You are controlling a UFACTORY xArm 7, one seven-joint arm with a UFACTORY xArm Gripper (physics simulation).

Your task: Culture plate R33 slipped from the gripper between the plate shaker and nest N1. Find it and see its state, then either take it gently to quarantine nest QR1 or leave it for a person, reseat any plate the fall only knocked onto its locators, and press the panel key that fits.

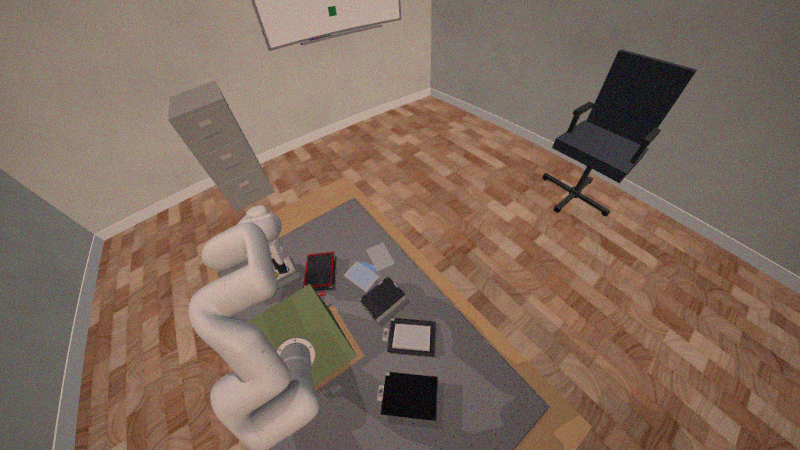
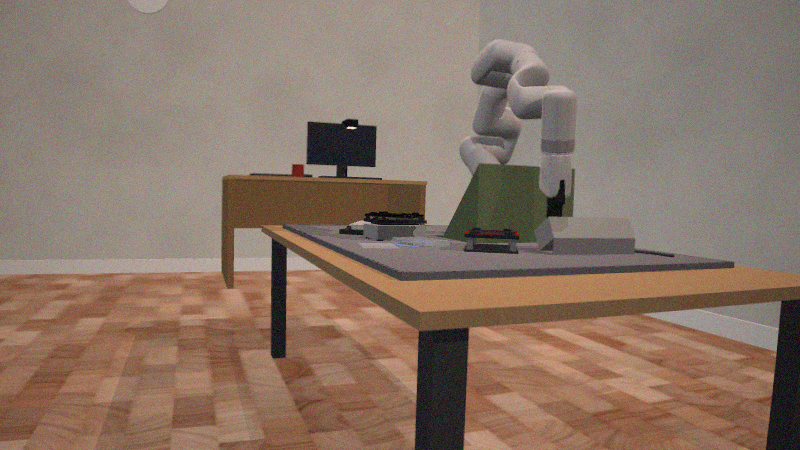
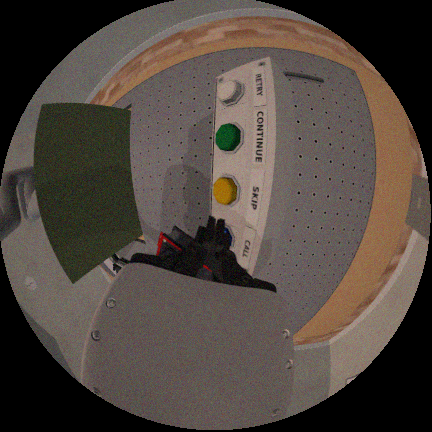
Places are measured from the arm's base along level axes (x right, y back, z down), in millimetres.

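Where they show: gripper, fingertip midpoint: [image 1: 283, 272] [image 3: 212, 228]; arm's base, origin of the base link: [image 1: 295, 355] [image 2: 505, 210] [image 3: 81, 182].
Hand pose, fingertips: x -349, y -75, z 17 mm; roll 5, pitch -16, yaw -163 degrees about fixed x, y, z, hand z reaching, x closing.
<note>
Things, the pixels of their top centre, and the offset from my fingertips. "pt": a spot on its surface instead.
- sloped key panel, middle of its top: [image 3: 250, 165] [image 2: 585, 216] [image 1: 265, 271] dx -37, dy +63, dz -17 mm
- yellow SKIP key, middle of its top: [image 3: 222, 192] dx -13, dy +40, dz -8 mm
- green CONTINUE key, middle of its top: [image 3: 225, 134] dx -16, dy +90, dz -8 mm
- white RETRY key, middle of its top: [image 3: 227, 86] dx -20, dy +139, dz -8 mm
- pale plate-like piece, middle of its top: [image 2: 420, 238] [image 1: 360, 275] dx +179, dy -265, dz +53 mm
- separate clear sheet-like piece, middle of its top: [image 2: 378, 243] [image 1: 380, 255] dx +144, dy -384, dz +59 mm
- red-rimmed black nest, middle of its top: [image 3: 188, 281] [image 2: 492, 229] [image 1: 318, 268] dx +61, dy -131, dz +21 mm
- dark-topped block, surface spot: [image 1: 383, 298] pt dx +341, dy -279, dz +12 mm
- white plate, middle of its top: [image 1: 411, 336] [image 3: 108, 264] dx +510, dy -282, dz +30 mm
- black unit, middle of its top: [image 2: 394, 212] [image 1: 409, 395] dx +655, dy -166, dz +6 mm
My gripper [image 2: 554, 205] [image 3: 212, 228] is shut and empty. Its black tips are over the lower part of the sloped key panel [image 2: 593, 245] [image 3: 267, 165], in front of the blue CALL key [image 3: 228, 234], which they partly hide; contact cannot be told. The yellow SKIP key [image 3: 225, 190], green CONTINUE key [image 3: 228, 137] and white RETRY key [image 3: 230, 92] show uncovered. A pale plate-like piece [image 1: 362, 276] lies on the mat with blue beside it, near a separate clear sheet-like piece [image 1: 380, 255]. No label is readable. A red-rimmed black nest [image 1: 320, 269] [image 2: 492, 232] stands near the panel.
A dark-topped block [image 1: 383, 298] stands beside the pale piece. A black nest [image 1: 432, 339] bears a white plate [image 1: 411, 336]; another black unit [image 1: 409, 395] stands beyond it. The green arm pedestal [image 1: 299, 313] [image 2: 506, 204] [image 3: 85, 185] rises beside the panel.
</note>
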